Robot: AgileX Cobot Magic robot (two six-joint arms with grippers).
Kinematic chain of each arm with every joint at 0, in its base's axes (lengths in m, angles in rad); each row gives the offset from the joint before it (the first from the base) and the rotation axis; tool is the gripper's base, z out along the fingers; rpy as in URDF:
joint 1: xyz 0 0 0.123 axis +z
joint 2: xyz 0 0 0 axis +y
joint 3: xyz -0.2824 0 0.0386 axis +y
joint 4: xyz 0.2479 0 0.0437 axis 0.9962 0 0.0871
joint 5: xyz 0 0 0 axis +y
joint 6: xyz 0.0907 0 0.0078 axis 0.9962 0 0.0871
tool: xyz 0 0 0 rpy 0 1.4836 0
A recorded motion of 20 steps. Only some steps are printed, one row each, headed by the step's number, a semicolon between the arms.
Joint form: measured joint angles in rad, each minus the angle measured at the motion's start. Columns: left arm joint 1, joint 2, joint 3, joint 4, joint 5, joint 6; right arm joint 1, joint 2, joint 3, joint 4, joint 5, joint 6.
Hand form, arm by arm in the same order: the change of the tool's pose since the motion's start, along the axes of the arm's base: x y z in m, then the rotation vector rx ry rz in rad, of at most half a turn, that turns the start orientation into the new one. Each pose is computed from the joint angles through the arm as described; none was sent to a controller.
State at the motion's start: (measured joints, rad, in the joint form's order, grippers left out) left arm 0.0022 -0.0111 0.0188 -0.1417 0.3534 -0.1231; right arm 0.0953 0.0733 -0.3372 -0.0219 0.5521 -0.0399
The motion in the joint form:
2: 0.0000 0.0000 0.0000 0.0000 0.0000 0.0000; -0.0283 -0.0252 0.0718 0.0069 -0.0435 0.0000
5: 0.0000 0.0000 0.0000 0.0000 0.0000 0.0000; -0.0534 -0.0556 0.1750 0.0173 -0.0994 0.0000
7: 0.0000 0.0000 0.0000 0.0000 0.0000 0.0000; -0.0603 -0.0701 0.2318 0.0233 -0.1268 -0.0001
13: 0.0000 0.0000 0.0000 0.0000 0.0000 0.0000; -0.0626 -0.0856 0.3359 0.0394 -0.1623 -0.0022
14: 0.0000 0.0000 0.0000 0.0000 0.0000 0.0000; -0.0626 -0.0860 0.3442 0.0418 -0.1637 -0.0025
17: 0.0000 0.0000 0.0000 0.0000 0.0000 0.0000; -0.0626 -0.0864 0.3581 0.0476 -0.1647 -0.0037
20: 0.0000 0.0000 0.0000 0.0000 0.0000 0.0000; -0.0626 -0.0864 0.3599 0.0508 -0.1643 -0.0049
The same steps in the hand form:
2: 0.0000 0.0000 0.0000 0.0000 0.0000 0.0000; 0.0033 -0.0005 -0.0181 0.0060 0.0036 -0.0253
5: 0.0000 0.0000 0.0000 0.0000 0.0000 0.0000; 0.0079 -0.0008 -0.0453 0.0148 0.0211 -0.0472
7: 0.0000 0.0000 0.0000 0.0000 0.0000 0.0000; 0.0101 -0.0009 -0.0609 0.0196 0.0363 -0.0528
13: 0.0000 0.0000 0.0000 0.0000 0.0000 0.0000; 0.0134 -0.0003 -0.0916 0.0304 0.0901 -0.0529
14: 0.0000 0.0000 0.0000 0.0000 0.0000 0.0000; 0.0136 -0.0002 -0.0942 0.0321 0.0967 -0.0526
17: 0.0000 0.0000 0.0000 0.0000 0.0000 0.0000; 0.0138 0.0000 -0.0988 0.0359 0.1095 -0.0518
20: 0.0000 0.0000 0.0000 0.0000 0.0000 0.0000; 0.0138 0.0001 -0.0994 0.0378 0.1118 -0.0511

